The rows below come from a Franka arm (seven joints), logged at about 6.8 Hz.
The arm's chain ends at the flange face. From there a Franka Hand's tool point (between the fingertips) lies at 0.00 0.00 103.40 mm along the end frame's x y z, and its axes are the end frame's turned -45 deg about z.
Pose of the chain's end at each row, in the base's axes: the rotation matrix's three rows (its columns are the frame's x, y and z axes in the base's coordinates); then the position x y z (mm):
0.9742, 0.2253, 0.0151; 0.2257, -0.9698, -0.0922; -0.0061, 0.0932, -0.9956; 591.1, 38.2, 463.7
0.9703, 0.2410, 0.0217; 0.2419, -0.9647, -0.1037; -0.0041, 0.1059, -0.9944; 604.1, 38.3, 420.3
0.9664, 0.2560, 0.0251; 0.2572, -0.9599, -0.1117; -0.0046, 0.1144, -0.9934; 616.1, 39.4, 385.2
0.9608, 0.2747, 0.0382; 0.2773, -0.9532, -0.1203; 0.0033, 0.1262, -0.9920; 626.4, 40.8, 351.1
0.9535, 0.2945, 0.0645; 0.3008, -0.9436, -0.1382; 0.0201, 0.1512, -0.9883; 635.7, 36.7, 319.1
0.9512, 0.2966, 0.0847; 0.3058, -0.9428, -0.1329; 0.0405, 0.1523, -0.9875; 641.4, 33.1, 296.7
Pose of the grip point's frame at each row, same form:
0.5296, 0.8482, 0.0151; 0.8453, -0.5262, -0.0922; -0.0702, 0.0616, -0.9956; 592.7, 28.7, 360.8
0.5157, 0.8565, 0.0217; 0.8532, -0.5111, -0.1037; -0.0778, 0.0720, -0.9944; 606.3, 27.6, 317.5
0.5023, 0.8644, 0.0251; 0.8606, -0.4969, -0.1117; -0.0841, 0.0776, -0.9934; 618.7, 27.9, 282.5
0.4851, 0.8736, 0.0382; 0.8701, -0.4779, -0.1203; -0.0869, 0.0916, -0.9920; 630.3, 28.4, 248.5
0.4660, 0.8825, 0.0645; 0.8799, -0.4545, -0.1382; -0.0927, 0.1211, -0.9883; 642.4, 22.4, 216.9
0.4629, 0.8823, 0.0847; 0.8829, -0.4504, -0.1329; -0.0791, 0.1363, -0.9875; 650.2, 19.4, 194.6

